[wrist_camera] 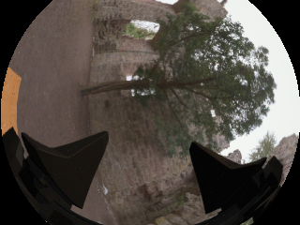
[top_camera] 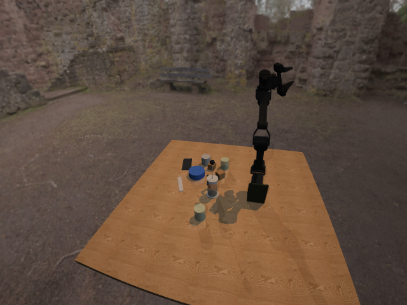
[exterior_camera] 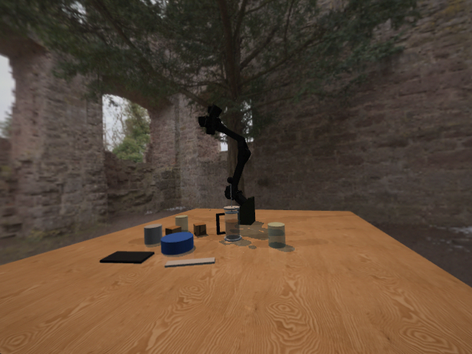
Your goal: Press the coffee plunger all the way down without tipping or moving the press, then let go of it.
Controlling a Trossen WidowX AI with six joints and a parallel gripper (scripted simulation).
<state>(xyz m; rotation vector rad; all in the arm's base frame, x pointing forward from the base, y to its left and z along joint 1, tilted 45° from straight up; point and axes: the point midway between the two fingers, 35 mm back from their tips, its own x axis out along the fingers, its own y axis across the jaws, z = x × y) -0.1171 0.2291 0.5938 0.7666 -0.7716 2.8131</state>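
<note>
Now: gripper tip 58 cm above the glass coffee press, 41 cm short of it and 29 cm to the right of it. Also, from my gripper tip: blue disc 69 cm below, 56 cm ahead, 14 cm to the left; then pale bar 71 cm below, 65 cm ahead, 26 cm to the left; then black flat plate 71 cm below, 68 cm ahead, 3 cm to the left.
</note>
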